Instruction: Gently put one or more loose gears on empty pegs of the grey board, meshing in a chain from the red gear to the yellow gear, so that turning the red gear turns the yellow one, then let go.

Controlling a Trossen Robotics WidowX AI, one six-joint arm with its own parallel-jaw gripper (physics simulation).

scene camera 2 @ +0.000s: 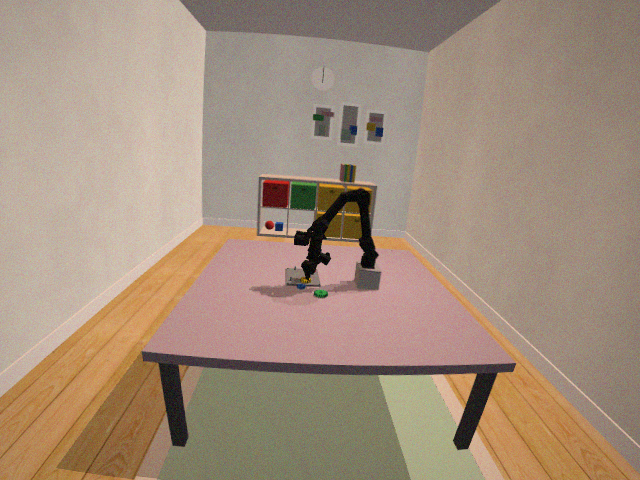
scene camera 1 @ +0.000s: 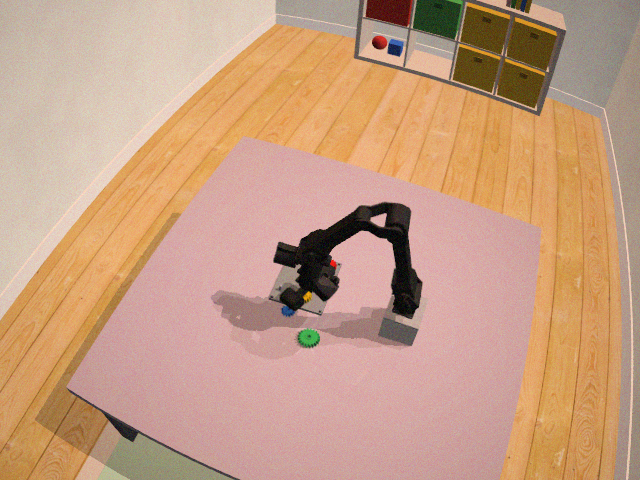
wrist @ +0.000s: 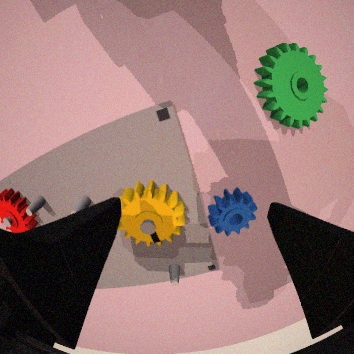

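Where they show: gripper, fingertip midpoint: [scene camera 2: 310, 277] [scene camera 1: 304, 300] [wrist: 198, 208]; arm's base at its link origin: [scene camera 2: 367, 265] [scene camera 1: 405, 306].
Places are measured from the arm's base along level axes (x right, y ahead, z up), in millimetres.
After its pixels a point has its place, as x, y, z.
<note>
My gripper [scene camera 1: 297, 304] {-62, 288, -58} [scene camera 2: 307, 277] {-62, 288, -58} [wrist: 198, 208] {-62, 288, -58} is open and empty above the table. In the wrist view its fingers stand wide apart, with the yellow gear [scene camera 1: 307, 296] {-26, 293, -85} [scene camera 2: 306, 280] {-44, 304, -85} [wrist: 160, 212] {-37, 302, -83} by the left finger and the small blue gear [scene camera 1: 287, 311] {-100, 326, -90} [scene camera 2: 301, 286] {-108, 326, -90} [wrist: 232, 212] {-89, 320, -89} between them. The yellow gear sits on the grey board [scene camera 1: 316, 305] {-37, 258, -98} [wrist: 135, 150] {-29, 259, -98}. The blue gear lies on the table, beside the board's edge. The red gear [scene camera 1: 332, 264] {121, 271, -83} [wrist: 15, 210] {99, 277, -83} is at the board's other end. The large green gear [scene camera 1: 308, 337] {-151, 234, -102} [scene camera 2: 321, 293] {-167, 230, -91} [wrist: 295, 86] {-148, 233, -89} lies flat on the table, apart from the board.
In the wrist view, bare pegs stand near the red gear [wrist: 36, 205] {69, 278, -85}, beside the left finger [wrist: 81, 203] and near the board's lower edge [wrist: 174, 273] {-30, 377, -85}. The arm's grey base block [scene camera 1: 399, 327] {-57, -6, -27} [scene camera 2: 367, 276] {-57, 5, -36} stands to the right on the pink table [scene camera 1: 413, 403] {-241, -132, -106} [scene camera 2: 330, 330] {-453, 199, -106}.
</note>
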